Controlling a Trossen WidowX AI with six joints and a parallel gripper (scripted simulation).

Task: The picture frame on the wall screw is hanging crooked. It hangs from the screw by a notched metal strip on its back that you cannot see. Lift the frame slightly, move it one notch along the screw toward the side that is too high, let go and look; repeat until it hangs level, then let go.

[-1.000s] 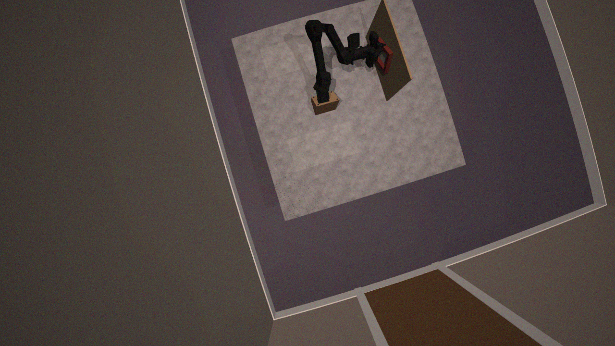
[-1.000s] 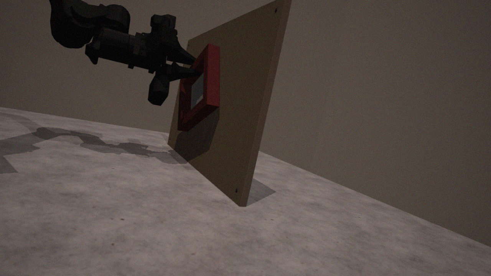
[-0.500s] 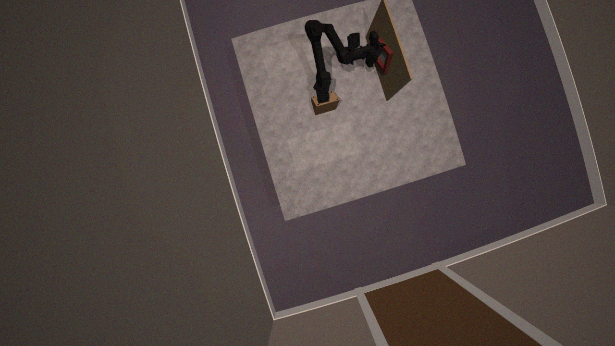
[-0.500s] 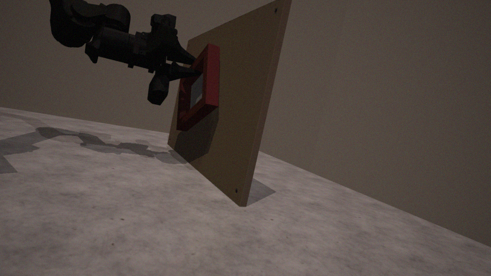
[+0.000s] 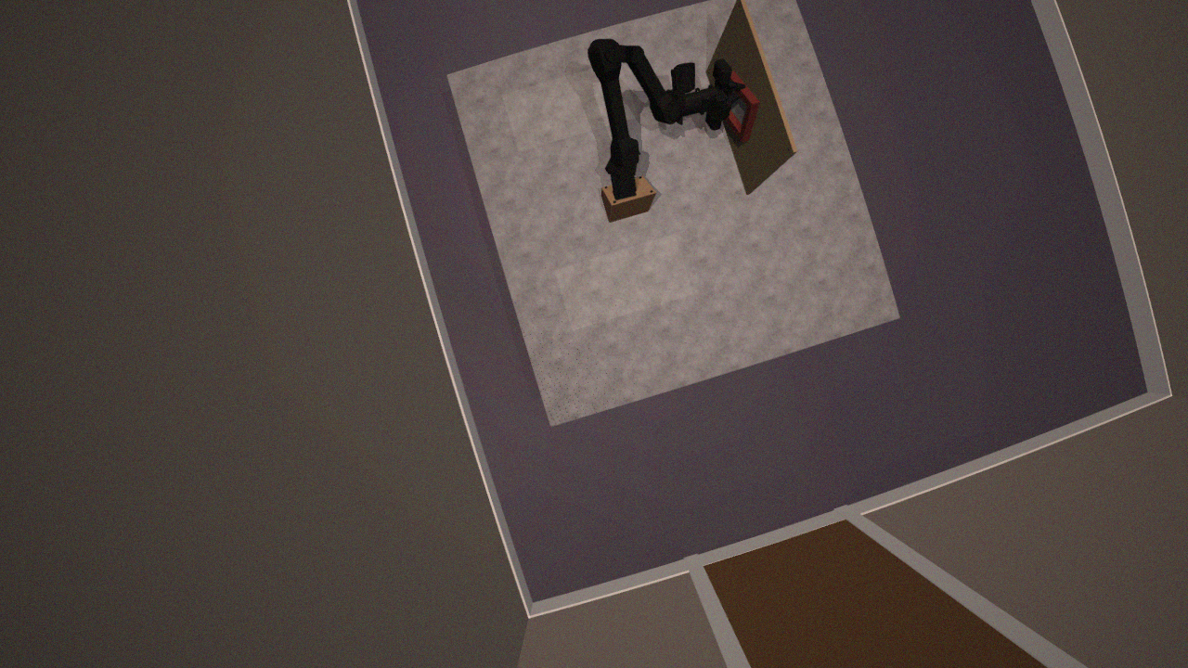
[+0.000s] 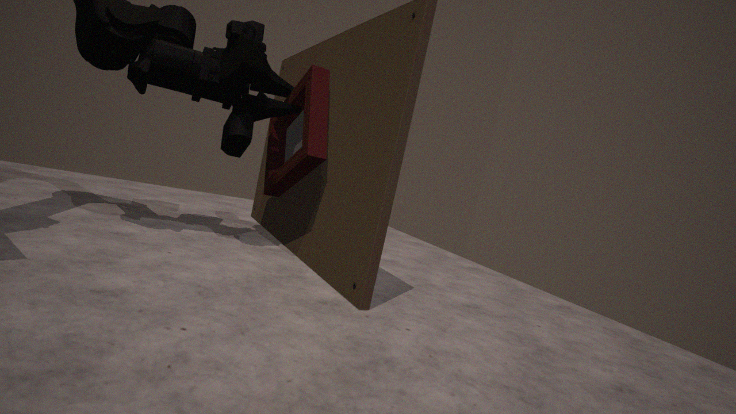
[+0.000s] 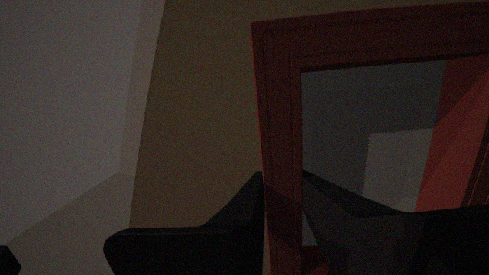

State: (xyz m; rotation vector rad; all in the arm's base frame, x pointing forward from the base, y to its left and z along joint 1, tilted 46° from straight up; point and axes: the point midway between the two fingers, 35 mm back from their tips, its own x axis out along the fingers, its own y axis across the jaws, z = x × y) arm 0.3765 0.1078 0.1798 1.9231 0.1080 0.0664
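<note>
The red picture frame is 2 cm to the right of my gripper tip and 5 cm below it. Also, from my gripper tip: tan wall board (2 cm ahead, 2 cm to the right, 6 cm below).
</note>
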